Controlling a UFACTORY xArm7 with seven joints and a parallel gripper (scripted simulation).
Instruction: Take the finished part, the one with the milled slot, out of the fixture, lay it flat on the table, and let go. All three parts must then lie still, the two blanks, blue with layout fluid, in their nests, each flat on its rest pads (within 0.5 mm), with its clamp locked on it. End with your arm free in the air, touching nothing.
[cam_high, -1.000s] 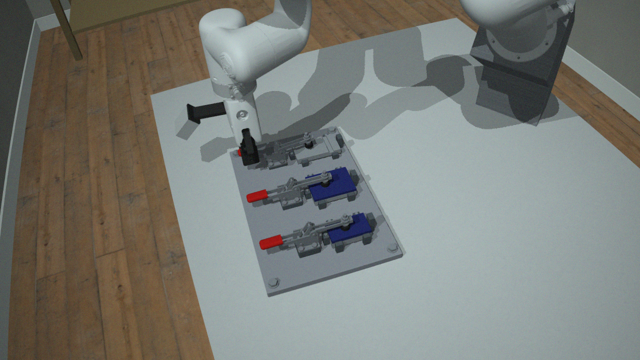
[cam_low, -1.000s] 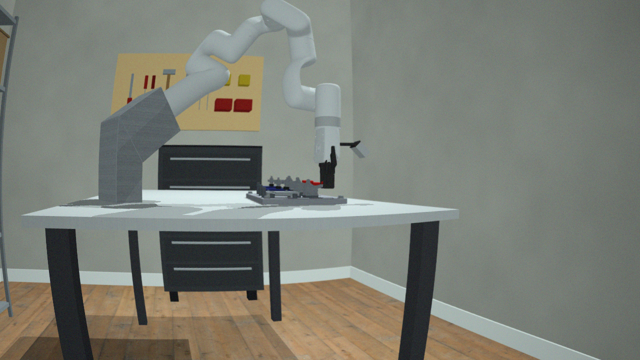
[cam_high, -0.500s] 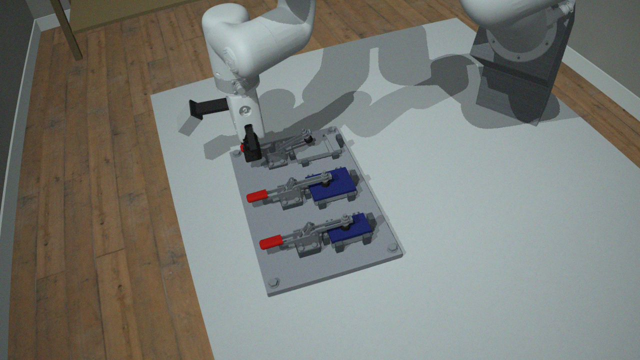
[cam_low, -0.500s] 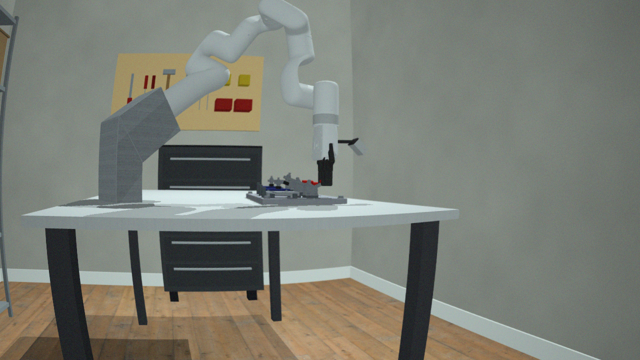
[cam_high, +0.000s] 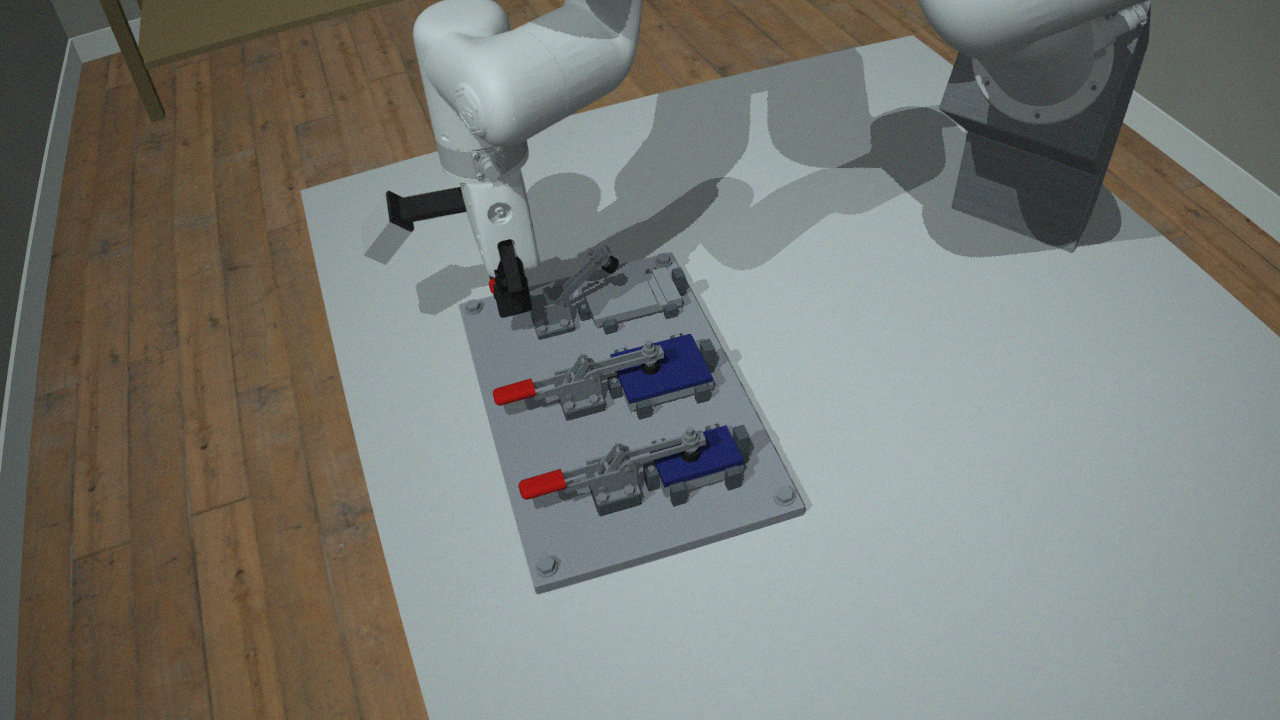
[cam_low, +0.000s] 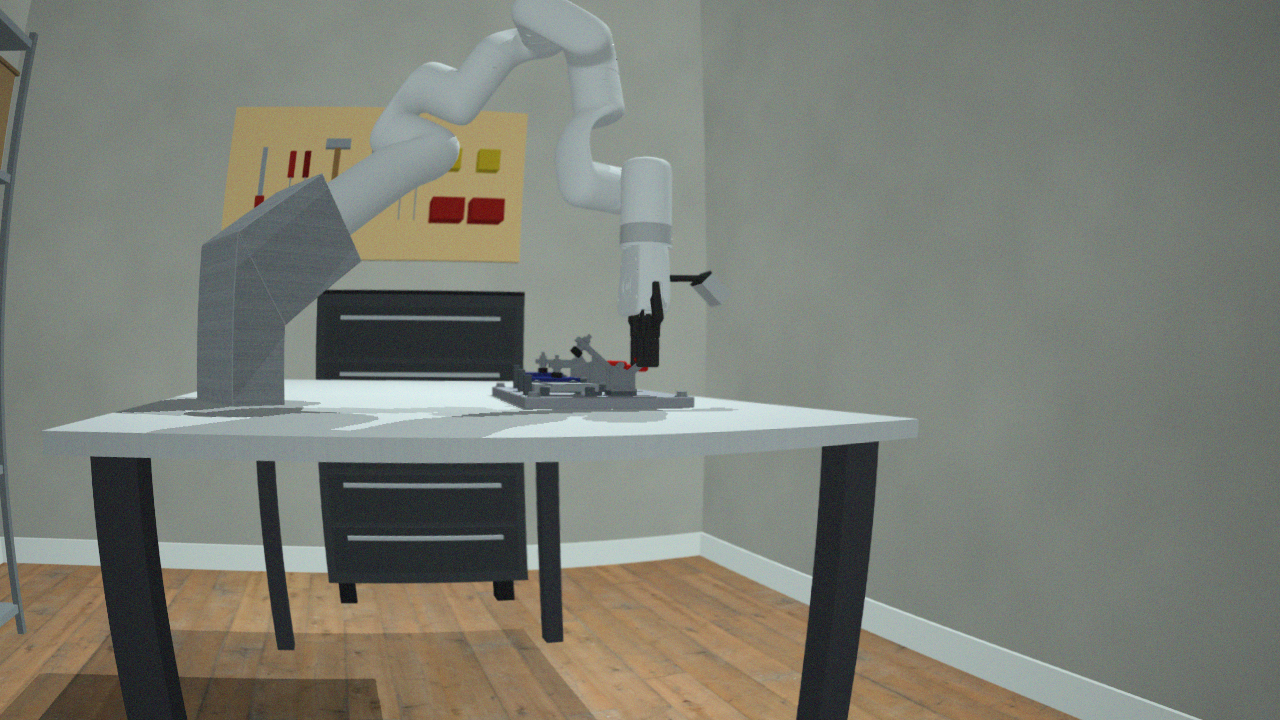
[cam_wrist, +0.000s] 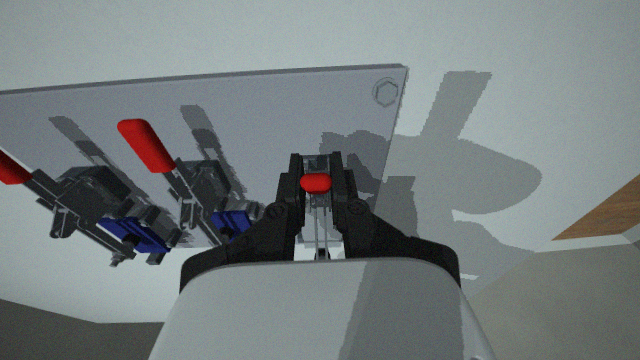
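My hand is 40 mm past the toggle clamp, 20 mm above it and 10 mm to the left of it. Round my hand: grey finished part: 120 mm behind, 50 mm to the right, 50 mm below; grey fixture plate: 100 mm behind, 80 mm to the left, 70 mm below.
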